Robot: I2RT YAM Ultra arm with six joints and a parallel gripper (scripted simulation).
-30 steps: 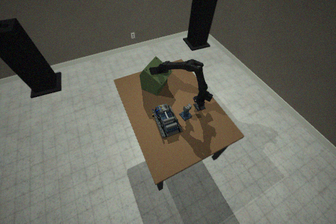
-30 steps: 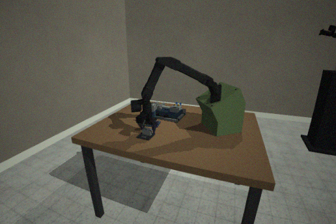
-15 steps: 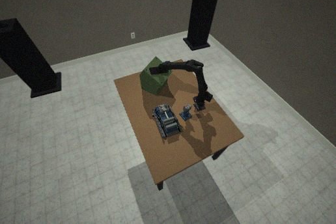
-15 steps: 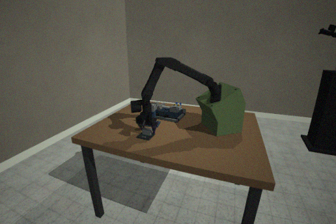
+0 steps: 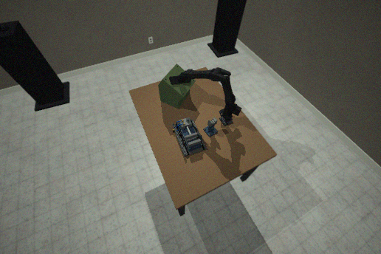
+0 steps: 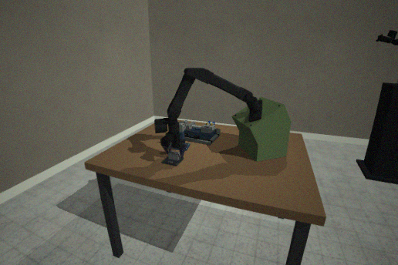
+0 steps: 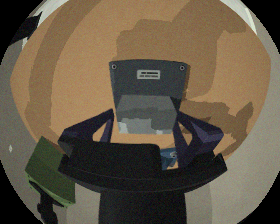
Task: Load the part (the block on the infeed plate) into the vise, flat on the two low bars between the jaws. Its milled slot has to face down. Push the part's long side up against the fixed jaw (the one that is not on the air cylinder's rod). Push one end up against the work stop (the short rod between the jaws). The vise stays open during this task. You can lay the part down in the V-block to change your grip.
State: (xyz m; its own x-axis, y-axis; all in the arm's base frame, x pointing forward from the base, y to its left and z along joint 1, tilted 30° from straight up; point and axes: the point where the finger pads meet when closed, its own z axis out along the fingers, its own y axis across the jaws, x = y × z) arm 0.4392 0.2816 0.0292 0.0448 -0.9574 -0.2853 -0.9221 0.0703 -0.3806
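Right now my hand is right at the part. Also, from my hand: vise: 350 mm to the right, 40 mm ahead, 20 mm above; then infeed plate: 20 mm to the left, 20 mm below, 10 mm ahead.
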